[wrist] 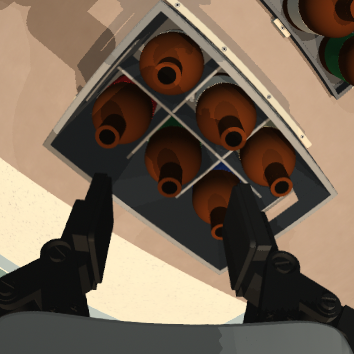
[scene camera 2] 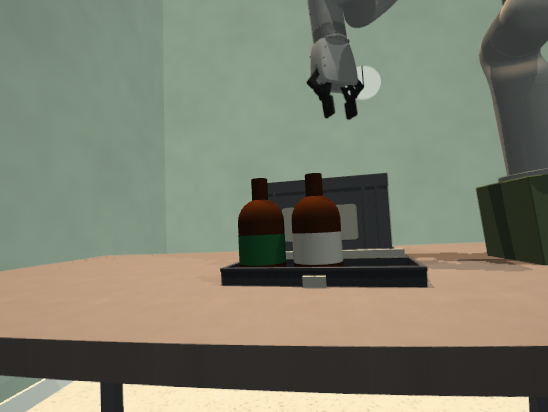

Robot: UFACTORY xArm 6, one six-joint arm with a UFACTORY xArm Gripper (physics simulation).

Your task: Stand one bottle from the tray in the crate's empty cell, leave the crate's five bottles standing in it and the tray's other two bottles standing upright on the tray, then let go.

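Frame: origin at the arm's base, x ahead, y left, z up, level; centimetres.
Seen in the pictures: gripper, between the fingertips: [wrist: 169,203] [scene camera 2: 341,116]; arm's base, origin of its link: [scene camera 2: 539,177].
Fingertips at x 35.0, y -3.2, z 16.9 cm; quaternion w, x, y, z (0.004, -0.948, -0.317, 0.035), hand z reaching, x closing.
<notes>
Pixels of each thing's top centre, then the offset from my fingertips to it. Level surfaces: height alone.
- crate, centre of its top: [wrist: 198,170] [scene camera 2: 320,184] dx +5.8, dy -3.6, dz -14.3 cm
- blue-banded bottle, centre of its top: [wrist: 221,231] dx +14.4, dy -8.3, dz -15.5 cm
- green-banded bottle, centre of its top: [scene camera 2: 259,179] dx +14.1, dy +19.7, dz -15.8 cm
- white-banded bottle, centre of its top: [scene camera 2: 313,174] dx +5.3, dy +19.9, dz -15.8 cm
- wooden table, height of its surface: dz -31.8 cm
My gripper [scene camera 2: 340,116] [wrist: 169,203] is partly open and empty, high above the crate [scene camera 2: 375,212] [wrist: 106,73]. In the wrist view the dark crate's cells hold several brown bottles, among them one bottle [wrist: 172,55] standing in the top corner cell. The right finger hides part of a blue-banded bottle [wrist: 212,192]. A green-banded bottle [scene camera 2: 262,250] and a white-banded bottle [scene camera 2: 317,247] stand upright on the left and middle of the black tray [scene camera 2: 260,278] [wrist: 336,92]. Both bottles show partly at the wrist view's top right.
The crate stands behind the tray on the wooden table [scene camera 2: 150,310]. In the scene view the robot's green base block [scene camera 2: 510,220] stands at the right. The table's front edge [scene camera 2: 200,367] runs along the bottom.
</notes>
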